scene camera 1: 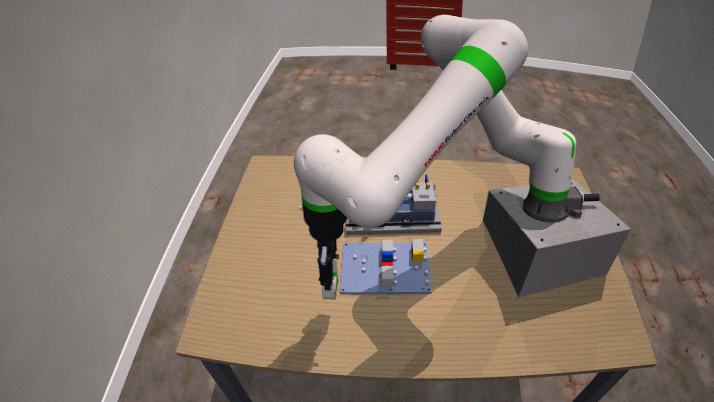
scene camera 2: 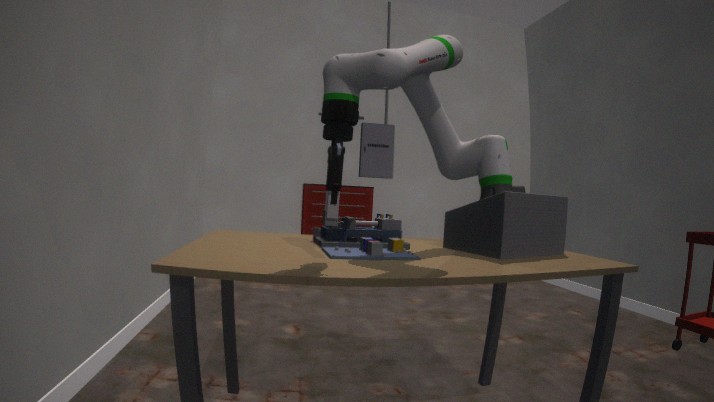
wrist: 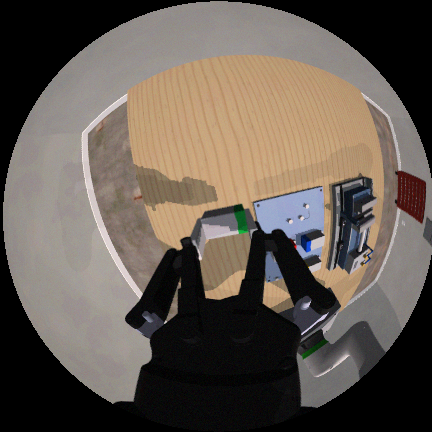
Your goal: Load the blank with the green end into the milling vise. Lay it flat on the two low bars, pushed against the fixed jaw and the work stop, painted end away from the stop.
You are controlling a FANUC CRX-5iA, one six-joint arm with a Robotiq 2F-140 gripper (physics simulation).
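Observation:
The green-ended blank (scene camera 1: pixel 335 275) (wrist: pixel 222 227) is clamped across its length between the two fingertip pads of my gripper (scene camera 1: pixel 331 283) (scene camera 2: pixel 331 212) (wrist: pixel 224 221). Its green end is beside the finger nearer the blue plate. My gripper is shut on it and points down; in scene camera 2 the fingertips are raised above the table. The blank cannot be made out clearly in that view. The milling vise (scene camera 1: pixel 412 216) (scene camera 2: pixel 361 233) (wrist: pixel 361 200) stands behind the blue plate, away from the gripper. The arm hides part of it in scene camera 1. The two low bars and the work stop cannot be told apart clearly.
A blue plate (scene camera 1: pixel 350 275) (scene camera 2: pixel 345 254) (wrist: pixel 275 210) with pegs lies right of the gripper. It carries a blue-ended blank (scene camera 1: pixel 387 256), a red-ended blank (scene camera 1: pixel 387 276) and a yellow-ended blank (scene camera 1: pixel 418 256) (scene camera 2: pixel 396 245). The grey robot pedestal (scene camera 1: pixel 555 255) (scene camera 2: pixel 535 225) stands at the right.

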